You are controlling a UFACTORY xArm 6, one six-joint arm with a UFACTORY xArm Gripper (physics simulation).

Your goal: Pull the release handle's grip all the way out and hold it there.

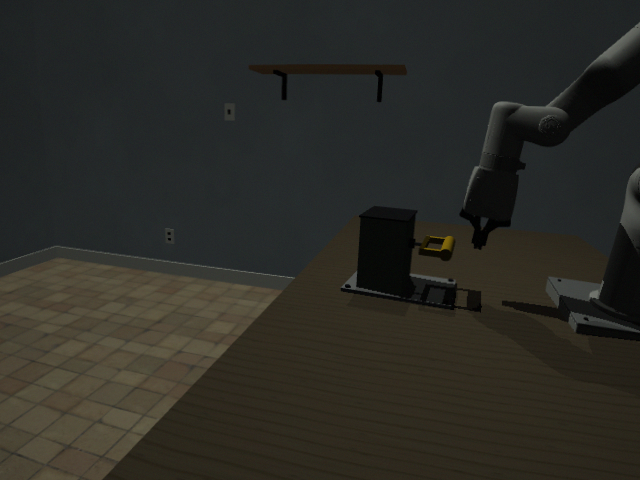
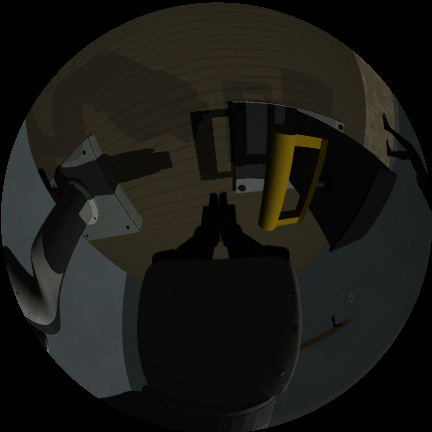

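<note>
The release handle's yellow grip is a thick bar on a rectangular frame. It stands out from the dark box on a short length of rod. The box stands on a grey base plate. My gripper is shut and empty, its fingertips together. It is beside the grip, on the side away from the box and toward the robot's base, with a gap between fingertips and grip.
The robot's base plate is bolted to the wooden table. A wooden shelf hangs on the wall behind. The tiled floor lies beyond the table's left edge.
</note>
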